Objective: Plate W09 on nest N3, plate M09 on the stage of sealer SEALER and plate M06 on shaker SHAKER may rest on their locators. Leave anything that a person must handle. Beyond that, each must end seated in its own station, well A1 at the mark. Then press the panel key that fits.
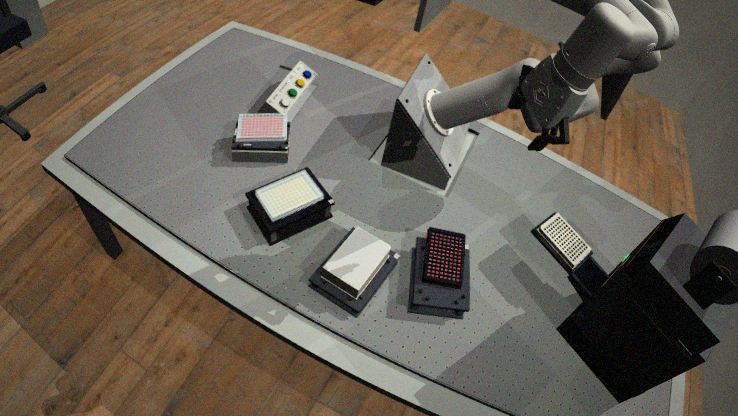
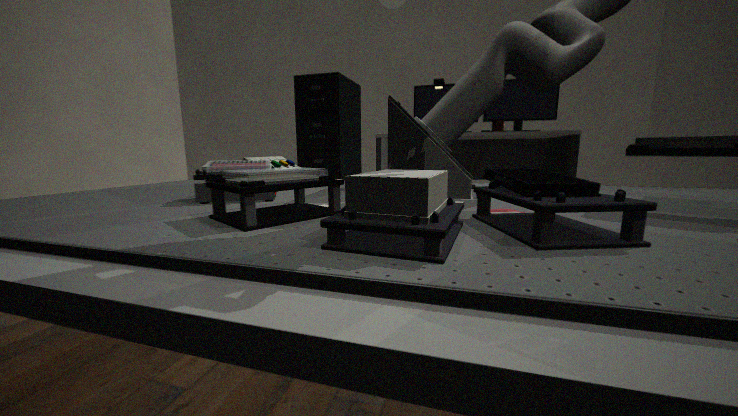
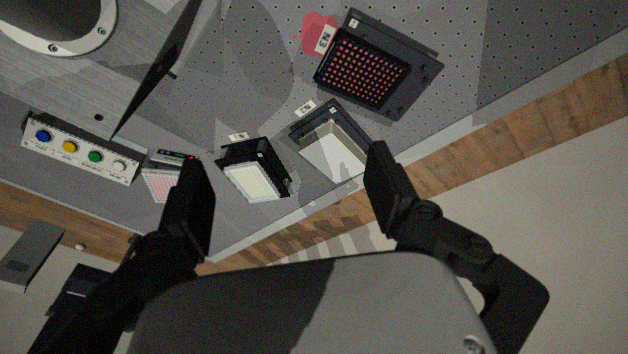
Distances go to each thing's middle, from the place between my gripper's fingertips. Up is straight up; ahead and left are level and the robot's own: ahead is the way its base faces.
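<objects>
Going by their middles, of the things named here the red-welled black plate [image 2: 525,181] is the nearest to my hand. The plate is 30 cm below my hand, and it is also 12 cm ahead of it and 4 cm to the right of it. As for the shaker station [image 1: 273,152], it is 32 cm below my hand, 1 cm ahead of it and 56 cm to the right of it.
</objects>
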